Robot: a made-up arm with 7 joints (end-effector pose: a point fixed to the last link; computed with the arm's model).
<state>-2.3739 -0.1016 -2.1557 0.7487 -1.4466 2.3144 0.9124</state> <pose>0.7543 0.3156 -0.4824 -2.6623 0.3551 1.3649</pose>
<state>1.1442 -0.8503 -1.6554 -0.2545 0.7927 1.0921 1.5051</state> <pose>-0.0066 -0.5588 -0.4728 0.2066 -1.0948 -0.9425</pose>
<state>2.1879 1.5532 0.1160 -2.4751 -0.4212 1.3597 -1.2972</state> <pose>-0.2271 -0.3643 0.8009 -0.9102 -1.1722 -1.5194</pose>
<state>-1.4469 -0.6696 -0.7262 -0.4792 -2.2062 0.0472 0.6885</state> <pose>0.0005 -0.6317 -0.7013 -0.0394 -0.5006 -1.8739</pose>
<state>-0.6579 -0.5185 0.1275 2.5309 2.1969 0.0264 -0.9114</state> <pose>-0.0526 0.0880 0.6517 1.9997 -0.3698 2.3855</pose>
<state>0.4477 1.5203 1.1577 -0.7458 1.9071 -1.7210 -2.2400</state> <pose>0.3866 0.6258 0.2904 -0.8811 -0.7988 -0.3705</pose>
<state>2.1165 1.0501 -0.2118 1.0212 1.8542 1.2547 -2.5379</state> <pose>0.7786 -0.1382 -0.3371 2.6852 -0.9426 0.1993</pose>
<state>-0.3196 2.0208 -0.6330 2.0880 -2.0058 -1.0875 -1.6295</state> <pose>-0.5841 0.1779 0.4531 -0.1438 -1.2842 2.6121</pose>
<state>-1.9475 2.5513 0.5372 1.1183 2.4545 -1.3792 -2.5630</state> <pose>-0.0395 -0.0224 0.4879 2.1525 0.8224 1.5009</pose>
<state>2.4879 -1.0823 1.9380 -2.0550 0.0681 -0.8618 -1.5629</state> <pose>0.2345 0.1221 0.2381 1.6056 0.1271 0.7259</pose>
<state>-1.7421 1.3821 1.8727 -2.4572 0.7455 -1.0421 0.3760</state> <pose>-0.1404 -0.2665 0.5263 -0.8987 -1.0966 -0.7925</pose>
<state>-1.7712 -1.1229 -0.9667 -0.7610 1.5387 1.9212 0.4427</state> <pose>0.2948 0.9187 -0.0961 1.8711 0.6629 1.1061</pose>
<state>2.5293 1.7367 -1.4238 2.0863 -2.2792 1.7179 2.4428</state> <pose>0.3350 -0.0234 -0.2087 1.6103 -0.4844 -1.1654</pose>
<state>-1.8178 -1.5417 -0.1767 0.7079 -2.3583 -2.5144 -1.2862</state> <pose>-0.0874 -0.1554 -0.2455 1.1454 2.0671 -1.4370</pose>
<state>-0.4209 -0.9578 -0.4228 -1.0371 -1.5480 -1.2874 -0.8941</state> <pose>-0.0256 0.3538 -0.5965 -1.8992 -1.8739 1.1070</pose>
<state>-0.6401 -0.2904 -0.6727 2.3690 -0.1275 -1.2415 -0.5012</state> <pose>0.0446 -0.5933 -0.3861 2.0362 -1.4174 -0.9994</pose>
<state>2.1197 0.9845 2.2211 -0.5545 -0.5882 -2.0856 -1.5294</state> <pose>0.0661 -0.1255 -0.1282 -1.2557 -1.7278 0.1507</pose>
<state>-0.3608 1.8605 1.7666 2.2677 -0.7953 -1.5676 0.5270</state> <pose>0.5714 0.9089 0.4675 2.4975 0.7016 0.2316</pose>
